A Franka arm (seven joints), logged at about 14 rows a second.
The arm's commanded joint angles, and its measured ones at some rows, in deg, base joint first. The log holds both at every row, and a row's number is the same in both.
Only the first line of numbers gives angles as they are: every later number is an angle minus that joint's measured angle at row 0.
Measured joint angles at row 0:
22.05, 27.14, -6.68, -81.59, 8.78, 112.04, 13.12
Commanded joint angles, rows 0 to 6:
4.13, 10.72, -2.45, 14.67, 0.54, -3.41, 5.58
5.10, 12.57, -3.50, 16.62, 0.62, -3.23, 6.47
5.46, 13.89, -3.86, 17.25, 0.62, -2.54, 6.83
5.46, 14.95, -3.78, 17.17, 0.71, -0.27, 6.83
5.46, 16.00, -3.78, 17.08, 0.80, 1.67, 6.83
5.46, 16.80, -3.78, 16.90, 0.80, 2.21, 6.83
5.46, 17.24, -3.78, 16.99, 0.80, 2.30, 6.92
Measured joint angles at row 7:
5.22, 15.17, -2.96, 13.84, 0.01, 2.39, 5.83
